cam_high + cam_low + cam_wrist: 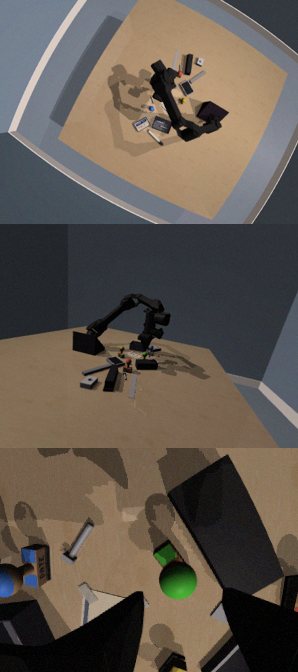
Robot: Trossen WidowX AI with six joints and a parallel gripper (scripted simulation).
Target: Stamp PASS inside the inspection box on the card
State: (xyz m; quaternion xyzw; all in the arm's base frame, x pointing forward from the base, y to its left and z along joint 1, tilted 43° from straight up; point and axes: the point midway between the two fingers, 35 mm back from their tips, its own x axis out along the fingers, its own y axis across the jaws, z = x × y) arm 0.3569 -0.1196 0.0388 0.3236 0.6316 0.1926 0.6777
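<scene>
Right now my gripper tip is 6 cm above the green stamp. From my gripper tip the other things lie so: red-knobbed stamp: 7 cm behind, 13 cm to the right, 6 cm below; black box: 2 cm ahead, 5 cm to the right, 6 cm below; white card: 7 cm behind, 9 cm to the left, 8 cm below.
</scene>
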